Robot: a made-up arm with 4 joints. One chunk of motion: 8 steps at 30 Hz.
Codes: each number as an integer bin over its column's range. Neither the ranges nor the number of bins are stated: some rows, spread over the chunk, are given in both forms.
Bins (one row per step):
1: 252 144 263 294 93 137
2: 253 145 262 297 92 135
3: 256 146 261 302 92 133
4: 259 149 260 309 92 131
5: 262 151 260 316 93 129
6: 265 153 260 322 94 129
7: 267 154 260 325 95 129
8: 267 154 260 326 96 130
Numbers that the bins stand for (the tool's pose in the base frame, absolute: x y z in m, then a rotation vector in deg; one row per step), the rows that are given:
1: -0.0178 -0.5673 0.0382 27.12 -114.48 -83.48
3: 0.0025 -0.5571 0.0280 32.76 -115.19 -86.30
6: 0.0483 -0.5215 0.0229 46.85 -113.78 -89.12
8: 0.0585 -0.5164 0.0229 49.67 -112.37 -88.41
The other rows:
2: -0.0127 -0.5622 0.0331 29.24 -115.19 -84.89
4: 0.0178 -0.5419 0.0229 37.69 -115.19 -87.71
5: 0.0331 -0.5317 0.0229 42.62 -114.48 -89.12
7: 0.0585 -0.5164 0.0229 48.96 -113.07 -89.12

